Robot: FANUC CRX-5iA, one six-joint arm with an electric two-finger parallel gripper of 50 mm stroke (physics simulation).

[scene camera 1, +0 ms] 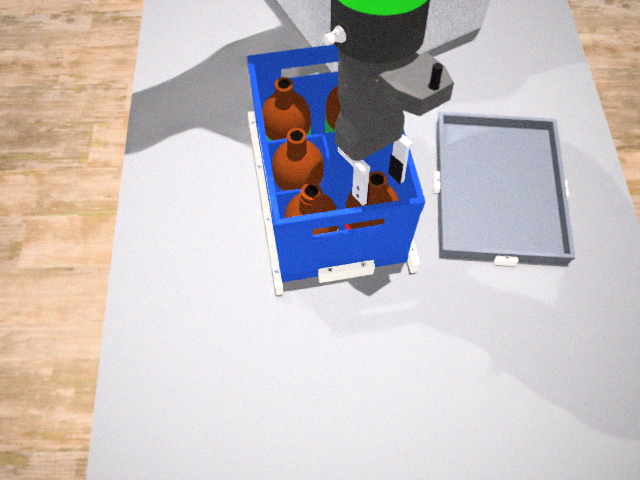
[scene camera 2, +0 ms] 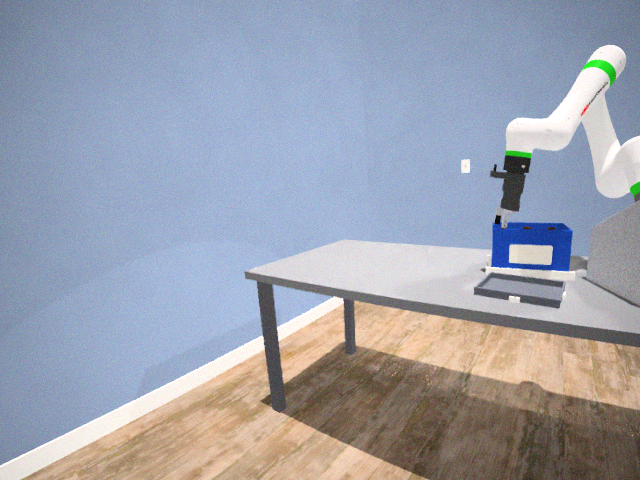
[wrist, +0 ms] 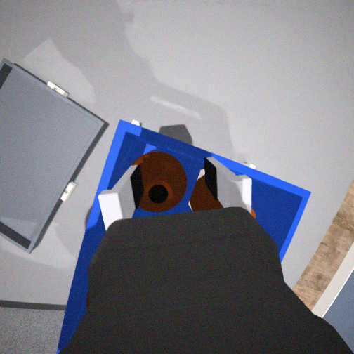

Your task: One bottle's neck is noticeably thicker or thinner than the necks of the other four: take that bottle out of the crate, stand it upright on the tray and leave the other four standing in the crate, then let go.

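Places are measured from the arm's base along level axes (x ahead, y left, z up), in centimetres.
Pixels of known places: gripper, fingertip midpoint: [scene camera 1: 378, 188] [scene camera 2: 500, 225].
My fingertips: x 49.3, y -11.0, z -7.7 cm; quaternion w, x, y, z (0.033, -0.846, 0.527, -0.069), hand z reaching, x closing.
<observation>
Behind a point stands the place of what it marks.
The blue crate [scene camera 1: 346, 255] @(x 52.0, y -15.0, z -20.1 cm) [scene camera 2: 558, 253] @(x 28.8, y -5.8, z -16.2 cm) [wrist: 297, 220] holds five brown bottles. In scene camera 1, the back left bottle [scene camera 1: 285, 113] @(x 31.6, y -20.1, z -13.1 cm), middle left bottle [scene camera 1: 297, 167] @(x 40.9, y -19.9, z -13.3 cm) and front left bottle [scene camera 1: 310, 207] @(x 48.8, y -19.4, z -10.7 cm) stand upright; the back right bottle [scene camera 1: 332, 108] @(x 30.9, y -13.1, z -14.4 cm) is mostly hidden by the gripper. The front right bottle [scene camera 1: 387, 193] @(x 47.3, y -8.8, z -12.8 cm) [wrist: 172, 172] is partly behind a finger. My gripper [scene camera 1: 381, 187] @(x 49.3, y -11.0, z -7.7 cm) [scene camera 2: 500, 224] @(x 49.3, y -11.0, z -7.7 cm) [wrist: 173, 174] is open at the crate's rim, above this bottle; its neck shows between the fingers, off-centre, in the wrist view. I cannot tell which neck differs. The grey tray [scene camera 1: 504, 186] @(x 42.2, y 12.5, z -25.0 cm) [scene camera 2: 519, 286] @(x 42.4, y 7.9, z -25.0 cm) [wrist: 45, 145] holds no bottle.
White guide strips [scene camera 1: 264, 206] @(x 40.8, y -25.1, z -22.5 cm) and a white block [scene camera 1: 346, 271] @(x 53.1, y -15.1, z -22.9 cm) border the crate. Small white blocks [scene camera 1: 436, 181] @(x 40.1, y 1.8, z -24.0 cm) [wrist: 68, 191] sit against the tray. The crate's walls stand close around the fingers. The robot's grey base [scene camera 2: 617, 253] @(x 13.1, y 5.4, z -13.0 cm) is behind the crate.
</observation>
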